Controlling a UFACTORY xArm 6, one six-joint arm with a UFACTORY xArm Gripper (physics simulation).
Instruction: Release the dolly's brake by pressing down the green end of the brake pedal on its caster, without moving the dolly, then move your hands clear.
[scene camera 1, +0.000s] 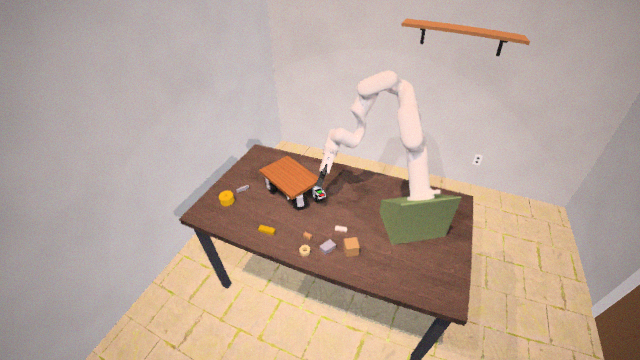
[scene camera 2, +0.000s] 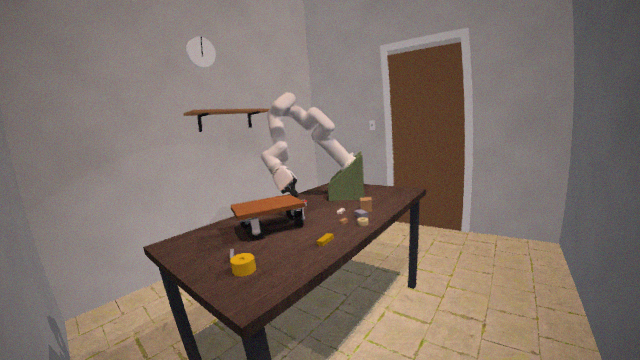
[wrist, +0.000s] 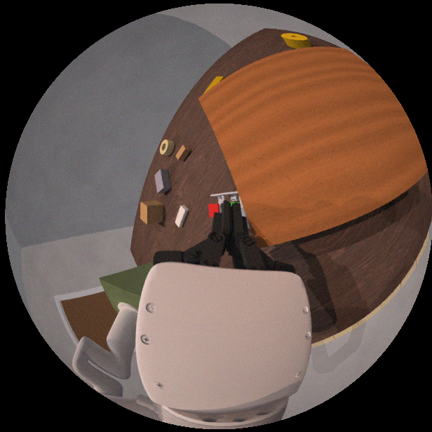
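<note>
The dolly has an orange wooden deck (scene camera 1: 289, 176) (scene camera 2: 268, 205) (wrist: 320, 145) and stands on casters on the table. The caster with the brake pedal is at the deck corner nearest the arm. The pedal's green end (scene camera 1: 318, 191) (wrist: 235, 203) is mostly hidden behind the fingertips in the wrist view. Its red end (scene camera 1: 321, 195) (scene camera 2: 304, 202) (wrist: 213, 210) shows beside them, away from the deck. My gripper (scene camera 1: 320, 184) (scene camera 2: 294, 194) (wrist: 228, 212) is shut and empty, with its tips at the green end, close beside the deck edge. Whether they touch the pedal I cannot tell.
The table (scene camera 1: 380, 272) (scene camera 2: 200, 295) also bears a yellow cylinder (scene camera 1: 226, 198) (scene camera 2: 243, 265), a yellow block (scene camera 1: 267, 230) (scene camera 2: 325, 240), an orange cube (scene camera 1: 351, 246) (wrist: 151, 212) and several small pieces. A green wedge (scene camera 1: 420, 220) (scene camera 2: 350, 182) stands at the arm's base.
</note>
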